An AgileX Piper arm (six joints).
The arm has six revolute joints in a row. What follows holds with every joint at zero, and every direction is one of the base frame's.
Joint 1 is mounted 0.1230 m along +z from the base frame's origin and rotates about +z.
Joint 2 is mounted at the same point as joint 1 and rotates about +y.
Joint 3 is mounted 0.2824 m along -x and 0.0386 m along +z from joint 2 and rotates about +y.
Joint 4 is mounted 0.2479 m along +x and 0.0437 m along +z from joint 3 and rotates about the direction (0.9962, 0, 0.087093).
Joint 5 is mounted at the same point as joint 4 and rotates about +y.
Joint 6 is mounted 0.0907 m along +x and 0.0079 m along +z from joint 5 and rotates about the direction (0.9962, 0, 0.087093).
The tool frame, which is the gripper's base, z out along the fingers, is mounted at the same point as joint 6; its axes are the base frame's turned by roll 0.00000, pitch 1.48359 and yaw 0.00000 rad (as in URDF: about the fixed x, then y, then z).
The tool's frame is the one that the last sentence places.
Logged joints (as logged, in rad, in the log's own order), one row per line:
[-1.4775 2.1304 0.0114 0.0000 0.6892 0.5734]
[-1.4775 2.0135 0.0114 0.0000 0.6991 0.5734]
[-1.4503 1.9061 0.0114 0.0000 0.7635 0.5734]
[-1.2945 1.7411 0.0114 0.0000 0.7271 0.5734]
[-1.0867 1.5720 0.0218 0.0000 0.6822 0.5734]
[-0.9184 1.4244 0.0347 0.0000 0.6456 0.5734]
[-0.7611 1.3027 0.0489 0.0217 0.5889 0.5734]
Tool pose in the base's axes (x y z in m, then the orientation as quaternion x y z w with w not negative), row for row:
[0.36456 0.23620 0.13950 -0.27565 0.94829 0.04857 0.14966]
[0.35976 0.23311 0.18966 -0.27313 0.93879 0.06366 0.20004]
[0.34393 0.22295 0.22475 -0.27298 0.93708 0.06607 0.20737]
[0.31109 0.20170 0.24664 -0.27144 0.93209 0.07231 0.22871]
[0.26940 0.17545 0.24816 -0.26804 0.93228 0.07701 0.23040]
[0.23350 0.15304 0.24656 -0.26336 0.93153 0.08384 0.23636]
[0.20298 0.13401 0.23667 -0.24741 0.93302 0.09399 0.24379]
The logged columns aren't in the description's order. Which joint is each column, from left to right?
Columns, left to right: joint 3, joint 2, joint 4, joint 6, joint 5, joint 1.
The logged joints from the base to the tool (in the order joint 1, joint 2, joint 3, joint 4, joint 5, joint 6), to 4 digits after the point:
[0.5734 2.1304 -1.4775 0.0114 0.6892 0.0000]
[0.5734 2.0135 -1.4775 0.0114 0.6991 0.0000]
[0.5734 1.9061 -1.4503 0.0114 0.7635 0.0000]
[0.5734 1.7411 -1.2945 0.0114 0.7271 0.0000]
[0.5734 1.5720 -1.0867 0.0218 0.6822 0.0000]
[0.5734 1.4244 -0.9184 0.0347 0.6456 0.0000]
[0.5734 1.3027 -0.7611 0.0489 0.5889 0.0217]

